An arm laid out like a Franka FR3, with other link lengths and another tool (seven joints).
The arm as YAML. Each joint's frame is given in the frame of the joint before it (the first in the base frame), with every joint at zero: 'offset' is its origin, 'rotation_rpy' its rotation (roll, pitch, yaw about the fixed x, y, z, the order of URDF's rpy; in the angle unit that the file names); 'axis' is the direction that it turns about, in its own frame. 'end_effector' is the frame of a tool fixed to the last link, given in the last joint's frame.
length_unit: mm
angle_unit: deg
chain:
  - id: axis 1
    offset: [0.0, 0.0, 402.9]
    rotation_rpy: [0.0, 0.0, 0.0]
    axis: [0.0, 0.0, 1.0]
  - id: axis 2
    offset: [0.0, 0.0, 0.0]
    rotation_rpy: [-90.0, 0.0, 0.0]
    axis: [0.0, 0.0, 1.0]
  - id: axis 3
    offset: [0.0, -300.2, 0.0]
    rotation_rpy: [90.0, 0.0, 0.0]
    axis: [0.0, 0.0, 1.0]
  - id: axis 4
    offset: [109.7, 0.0, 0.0]
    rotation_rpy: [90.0, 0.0, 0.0]
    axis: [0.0, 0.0, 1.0]
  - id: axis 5
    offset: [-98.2, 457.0, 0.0]
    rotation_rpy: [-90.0, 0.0, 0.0]
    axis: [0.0, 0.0, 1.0]
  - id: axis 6
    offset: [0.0, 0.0, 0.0]
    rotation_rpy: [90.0, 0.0, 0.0]
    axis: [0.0, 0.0, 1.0]
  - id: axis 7
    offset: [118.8, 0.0, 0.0]
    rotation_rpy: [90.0, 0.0, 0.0]
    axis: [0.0, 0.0, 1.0]
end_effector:
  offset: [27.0, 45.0, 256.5]
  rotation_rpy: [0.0, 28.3, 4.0]
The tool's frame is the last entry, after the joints.
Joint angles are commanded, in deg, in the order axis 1, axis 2, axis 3, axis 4, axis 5, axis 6, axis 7. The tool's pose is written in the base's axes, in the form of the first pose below.
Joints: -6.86 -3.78 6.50 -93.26 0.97 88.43 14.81
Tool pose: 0.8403, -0.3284, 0.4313, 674.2; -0.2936, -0.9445, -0.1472, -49.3; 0.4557, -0.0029, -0.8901, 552.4; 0, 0, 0, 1
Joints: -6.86 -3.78 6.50 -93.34 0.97 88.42 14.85
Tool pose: 0.8408, -0.3291, 0.4297, 673.9; -0.2942, -0.9443, -0.1475, -49.3; 0.4543, -0.0024, -0.8908, 551.5; 0, 0, 0, 1
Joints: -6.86 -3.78 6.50 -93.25 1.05 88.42 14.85
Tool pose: 0.8401, -0.3291, 0.4312, 674.2; -0.2948, -0.9443, -0.1463, -48.9; 0.4553, -0.0042, -0.8903, 552.4; 0, 0, 0, 1
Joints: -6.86 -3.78 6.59 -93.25 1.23 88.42 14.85
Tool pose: 0.8406, -0.3275, 0.4314, 674.2; -0.2948, -0.9448, -0.1429, -47.0; 0.4544, -0.0071, -0.8908, 552.2; 0, 0, 0, 1
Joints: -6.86 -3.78 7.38 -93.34 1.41 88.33 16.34
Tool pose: 0.8386, -0.3391, 0.4264, 672.9; -0.3058, -0.9407, -0.1466, -37.2; 0.4508, -0.0075, -0.8926, 550.9; 0, 0, 0, 1
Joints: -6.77 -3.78 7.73 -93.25 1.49 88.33 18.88
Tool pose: 0.8265, -0.3733, 0.4214, 671.1; -0.3364, -0.9277, -0.1621, -32.2; 0.4514, -0.0078, -0.8923, 551.8; 0, 0, 0, 1
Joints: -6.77 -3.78 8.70 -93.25 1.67 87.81 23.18
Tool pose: 0.8103, -0.4264, 0.4019, 665.4; -0.3837, -0.9045, -0.1860, -20.7; 0.4428, -0.0035, -0.8966, 550.6; 0, 0, 0, 1
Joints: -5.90 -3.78 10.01 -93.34 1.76 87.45 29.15
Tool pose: 0.7877, -0.4852, 0.3797, 658.4; -0.4348, -0.8744, -0.2154, 4.2; 0.4365, 0.0046, -0.8997, 549.0; 0, 0, 0, 1
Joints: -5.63 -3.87 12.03 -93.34 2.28 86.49 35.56
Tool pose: 0.7625, -0.5461, 0.3470, 647.0; -0.4900, -0.8376, -0.2416, 32.3; 0.4226, 0.0142, -0.9062, 547.9; 0, 0, 0, 1
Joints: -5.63 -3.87 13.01 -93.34 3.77 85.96 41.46
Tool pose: 0.7242, -0.6152, 0.3117, 637.7; -0.5604, -0.7883, -0.2540, 50.0; 0.4020, 0.0093, -0.9156, 546.1; 0, 0, 0, 1
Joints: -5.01 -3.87 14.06 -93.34 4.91 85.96 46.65
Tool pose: 0.6915, -0.6620, 0.2891, 630.4; -0.6083, -0.7494, -0.2613, 74.3; 0.3897, 0.0049, -0.9209, 545.6; 0, 0, 0, 1
